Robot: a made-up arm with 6 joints.
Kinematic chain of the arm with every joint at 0, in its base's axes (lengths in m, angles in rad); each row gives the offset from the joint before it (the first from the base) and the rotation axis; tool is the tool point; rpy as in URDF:
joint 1: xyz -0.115 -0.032 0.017 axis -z
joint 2: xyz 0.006 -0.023 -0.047 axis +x
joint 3: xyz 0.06 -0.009 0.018 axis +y
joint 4: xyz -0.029 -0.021 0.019 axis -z
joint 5: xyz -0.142 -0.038 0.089 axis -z
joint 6: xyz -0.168 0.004 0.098 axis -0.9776 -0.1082 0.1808
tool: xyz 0.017 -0.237 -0.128 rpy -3.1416 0 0
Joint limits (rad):
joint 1: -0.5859..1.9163
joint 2: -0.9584..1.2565
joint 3: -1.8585..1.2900
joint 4: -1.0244..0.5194
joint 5: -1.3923..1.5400
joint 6: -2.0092..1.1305
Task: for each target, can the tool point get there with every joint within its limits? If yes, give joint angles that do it. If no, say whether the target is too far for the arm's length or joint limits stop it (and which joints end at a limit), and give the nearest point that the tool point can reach.
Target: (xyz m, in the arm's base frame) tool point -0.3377 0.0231 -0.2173
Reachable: yes | joints 0.9695 -0.5032 -0.6182 -0.3154 0.7577 -1.0788
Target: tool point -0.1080 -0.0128 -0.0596
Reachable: no: joint limits stop it (at a limit: joint 5) | nearest point -0.0836 0.0543 -0.1018 | short by 0.083 m
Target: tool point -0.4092 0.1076 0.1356
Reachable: yes | joints 0.9652 -0.5994 0.1982 -0.4011 0.6036 -0.5784
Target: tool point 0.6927 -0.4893 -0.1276
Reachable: no: too far | nearest point 0.4205 -0.3352 -0.0937 | short by 0.315 m
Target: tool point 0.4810 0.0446 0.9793
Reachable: no: too far | nearest point 0.2124 0.0101 0.4735 | short by 0.574 m
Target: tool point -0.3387 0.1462 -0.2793
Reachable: yes | joints 1.4388 0.9615 0.0600 -0.5059 0.1787 -0.6104
